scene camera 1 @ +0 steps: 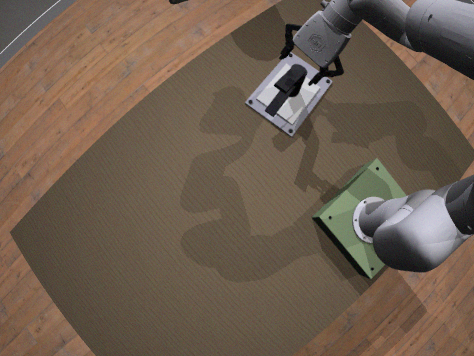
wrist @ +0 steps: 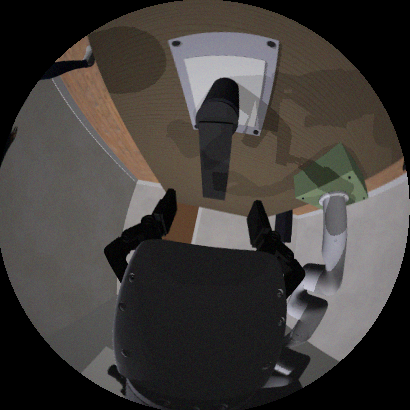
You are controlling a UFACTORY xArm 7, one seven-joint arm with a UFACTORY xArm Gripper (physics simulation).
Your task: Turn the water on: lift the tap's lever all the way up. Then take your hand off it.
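Places are measured from the arm's base along level axes (x ahead, y left, z up), in centimetres.
Pixels of known places: gripper, fingertip midpoint: (scene camera 1: 296,70) (wrist: 213,203); arm's base at its link origin: (scene camera 1: 372,219) (wrist: 333,197).
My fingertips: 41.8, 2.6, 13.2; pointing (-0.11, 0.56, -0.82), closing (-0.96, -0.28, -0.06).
Note:
Ahead of a thing's pixels: the offset from my fingertips to its top centre, as dx, dy, dz. "pt": to the spot under its first point. Level surfaces: height alone.
The black tap (scene camera 1: 292,81) (wrist: 224,95) stands on a pale plate @(+2.4, -3.8, -21.1) (scene camera 1: 255,98) (wrist: 223,41). In the wrist view its lever @(pt +0.9, -0.7, -5.0) (wrist: 215,160) is a long flat black bar that reaches from the tap's head towards my fingers. My gripper (scene camera 1: 300,66) (wrist: 213,203) is open wide and empty. One fingertip is on each side of the lever's end, with a visible gap on both sides. In the scene view the fingers straddle the upper right part of the tap. The lever's exact angle is hard to tell from the scene view.
The green base block (scene camera 1: 342,220) (wrist: 330,172) carries the arm at the right. A brown mat @(dz -22.2) (scene camera 1: 125,200) (wrist: 330,90) lies on the wooden floor (scene camera 1: 50,150). A person's dark leg and shoe (wrist: 89,56) show at the upper left of the wrist view.

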